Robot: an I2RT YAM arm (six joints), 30 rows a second.
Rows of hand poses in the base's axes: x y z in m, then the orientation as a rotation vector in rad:
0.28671, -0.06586, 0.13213, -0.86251, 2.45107, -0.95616
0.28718, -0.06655, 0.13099, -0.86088, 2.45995, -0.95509
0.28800, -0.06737, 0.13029, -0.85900, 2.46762, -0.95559
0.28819, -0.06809, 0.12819, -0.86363, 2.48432, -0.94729
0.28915, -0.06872, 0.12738, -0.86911, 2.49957, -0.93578
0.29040, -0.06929, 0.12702, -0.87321, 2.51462, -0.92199
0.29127, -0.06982, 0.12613, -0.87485, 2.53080, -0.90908
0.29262, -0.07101, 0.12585, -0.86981, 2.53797, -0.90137
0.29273, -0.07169, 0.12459, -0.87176, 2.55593, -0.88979
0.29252, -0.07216, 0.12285, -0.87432, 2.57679, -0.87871
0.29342, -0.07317, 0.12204, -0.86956, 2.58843, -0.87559
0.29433, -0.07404, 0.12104, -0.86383, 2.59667, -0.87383
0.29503, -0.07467, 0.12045, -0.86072, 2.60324, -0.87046
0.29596, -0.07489, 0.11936, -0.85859, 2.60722, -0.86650
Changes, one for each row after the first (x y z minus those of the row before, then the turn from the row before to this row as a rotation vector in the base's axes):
0.00047, -0.00069, -0.00114, 0.00112, 0.00638, -0.00489
0.00082, -0.00082, -0.00070, 0.00004, 0.00536, -0.00479
0.00019, -0.00072, -0.00210, 0.00488, 0.01539, -0.00371
0.00096, -0.00063, -0.00081, 0.00690, 0.01449, -0.00189
0.00125, -0.00057, -0.00036, 0.00870, 0.01362, -0.00207
0.00087, -0.00053, -0.00089, 0.00845, 0.01349, -0.00412
0.00135, -0.00119, -0.00028, 0.00623, 0.00322, -0.00449
0.00011, -0.00068, -0.00126, 0.00727, 0.01526, -0.00506
-0.00021, -0.00047, -0.00174, 0.00659, 0.01802, -0.00619
0.00090, -0.00101, -0.00081, 0.00260, 0.00737, -0.00731
0.00091, -0.00087, -0.00100, 0.00192, 0.00418, -0.00651
0.00070, -0.00063, -0.00059, 0.00264, 0.00392, -0.00406
0.00093, -0.00022, -0.00109, 0.00298, 0.00219, -0.00226

